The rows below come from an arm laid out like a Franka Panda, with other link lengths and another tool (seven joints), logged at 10 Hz.
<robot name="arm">
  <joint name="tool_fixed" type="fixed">
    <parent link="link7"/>
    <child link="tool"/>
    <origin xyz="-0.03 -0.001 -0.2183" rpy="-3.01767 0 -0.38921"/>
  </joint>
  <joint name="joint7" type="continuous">
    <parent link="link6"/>
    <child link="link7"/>
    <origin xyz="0.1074 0 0" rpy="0 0 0"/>
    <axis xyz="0 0 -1"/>
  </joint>
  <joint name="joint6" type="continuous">
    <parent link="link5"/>
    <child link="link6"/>
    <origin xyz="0 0 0" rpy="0 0 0"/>
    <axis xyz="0 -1 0"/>
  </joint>
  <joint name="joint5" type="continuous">
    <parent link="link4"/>
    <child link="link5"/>
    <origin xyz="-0.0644 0 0.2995" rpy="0 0 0"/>
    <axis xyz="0 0 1"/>
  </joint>
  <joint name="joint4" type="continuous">
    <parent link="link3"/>
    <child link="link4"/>
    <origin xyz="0.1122 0 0" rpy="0 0 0"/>
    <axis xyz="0 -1 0"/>
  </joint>
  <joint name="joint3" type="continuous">
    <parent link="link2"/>
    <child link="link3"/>
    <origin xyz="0 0 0.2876" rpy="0 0 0"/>
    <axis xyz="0 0 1"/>
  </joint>
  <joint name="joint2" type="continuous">
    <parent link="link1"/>
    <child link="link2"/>
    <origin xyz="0 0 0" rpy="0 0 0"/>
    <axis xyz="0 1 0"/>
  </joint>
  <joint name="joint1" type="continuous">
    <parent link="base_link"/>
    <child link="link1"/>
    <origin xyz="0 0 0.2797" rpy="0 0 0"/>
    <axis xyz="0 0 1"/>
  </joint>
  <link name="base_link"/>
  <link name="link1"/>
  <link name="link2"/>
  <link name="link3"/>
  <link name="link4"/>
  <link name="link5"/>
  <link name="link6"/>
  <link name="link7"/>
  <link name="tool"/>
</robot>
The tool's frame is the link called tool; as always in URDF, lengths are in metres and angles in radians. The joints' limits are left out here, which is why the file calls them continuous.
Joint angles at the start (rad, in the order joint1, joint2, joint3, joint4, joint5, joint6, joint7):
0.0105 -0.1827 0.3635 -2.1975 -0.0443 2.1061 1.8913
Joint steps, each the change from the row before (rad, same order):
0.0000 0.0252 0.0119 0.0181 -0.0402 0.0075 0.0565
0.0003 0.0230 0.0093 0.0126 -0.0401 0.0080 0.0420
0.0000 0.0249 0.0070 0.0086 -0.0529 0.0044 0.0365
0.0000 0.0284 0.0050 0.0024 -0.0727 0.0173 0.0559
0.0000 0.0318 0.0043 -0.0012 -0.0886 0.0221 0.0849
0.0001 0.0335 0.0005 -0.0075 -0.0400 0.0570 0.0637
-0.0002 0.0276 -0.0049 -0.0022 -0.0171 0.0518 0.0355
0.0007 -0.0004 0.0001 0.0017 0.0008 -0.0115 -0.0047
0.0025 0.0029 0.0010 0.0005 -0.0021 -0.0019 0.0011
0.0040 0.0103 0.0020 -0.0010 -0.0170 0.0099 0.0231
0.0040 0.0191 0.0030 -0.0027 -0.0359 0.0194 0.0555
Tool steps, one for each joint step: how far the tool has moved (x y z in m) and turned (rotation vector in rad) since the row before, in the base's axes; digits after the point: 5 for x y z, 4 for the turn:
0.00730 0.00358 -0.00333 -0.0200 -0.0151 -0.0244
0.00596 0.00213 -0.00452 -0.0216 -0.0127 -0.0121
0.00522 -0.00127 -0.00751 -0.0345 -0.0087 -0.0034
0.00765 -0.00323 -0.00981 -0.0423 -0.0219 -0.0108
0.00894 -0.00414 -0.01182 -0.0456 -0.0327 -0.0268
0.00942 0.00447 -0.01168 0.0093 -0.0324 -0.0212
0.00874 0.00405 -0.00766 0.0229 -0.0236 -0.0130
-0.00146 -0.00117 -0.00062 -0.0063 0.0081 0.0012
-0.00084 0.00134 -0.00146 -0.0022 0.0029 0.0031
0.00082 0.00316 -0.00401 -0.0022 -0.0071 -0.0030
0.00257 0.00378 -0.00755 -0.0031 -0.0174 -0.0180

